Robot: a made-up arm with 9 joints. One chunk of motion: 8 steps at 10 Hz.
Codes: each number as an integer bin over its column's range. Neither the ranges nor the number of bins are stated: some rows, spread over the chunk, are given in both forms.
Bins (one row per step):
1: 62 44 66 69 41 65
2: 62 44 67 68 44 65
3: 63 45 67 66 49 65
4: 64 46 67 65 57 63
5: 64 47 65 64 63 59
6: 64 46 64 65 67 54
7: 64 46 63 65 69 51
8: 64 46 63 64 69 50
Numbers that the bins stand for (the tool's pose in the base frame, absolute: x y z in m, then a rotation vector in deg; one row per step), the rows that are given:
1: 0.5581 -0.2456 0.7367 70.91 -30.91 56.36
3: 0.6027 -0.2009 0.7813 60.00 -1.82 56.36
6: 0.6474 -0.1563 0.6474 56.36 63.64 16.36
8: 0.6474 -0.1563 0.6027 52.73 70.91 1.82
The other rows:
2: 0.5581 -0.2456 0.7813 67.27 -20.00 56.36
4: 0.6474 -0.1563 0.7813 56.36 27.27 49.09
5: 0.6474 -0.1116 0.6920 52.73 49.09 34.55
7: 0.6474 -0.1563 0.6027 56.36 70.91 5.45

